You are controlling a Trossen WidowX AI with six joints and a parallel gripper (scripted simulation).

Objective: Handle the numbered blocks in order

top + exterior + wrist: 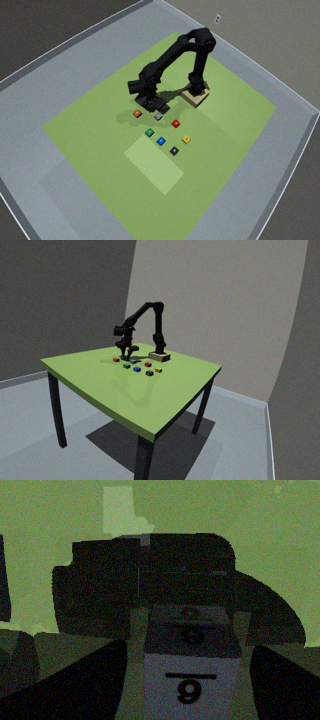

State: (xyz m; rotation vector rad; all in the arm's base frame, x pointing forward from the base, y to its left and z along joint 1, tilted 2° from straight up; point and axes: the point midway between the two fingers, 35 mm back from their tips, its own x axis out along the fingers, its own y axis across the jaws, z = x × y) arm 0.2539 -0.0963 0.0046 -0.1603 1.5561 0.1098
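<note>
Right now the white block is 1 cm behind my gripper tip. The rest, counted from my gripper tip: grey block: 10 cm to the left, 1 cm ahead; green block: 15 cm to the left, 10 cm ahead; orange block: 10 cm ahead, 2 cm to the left.
</note>
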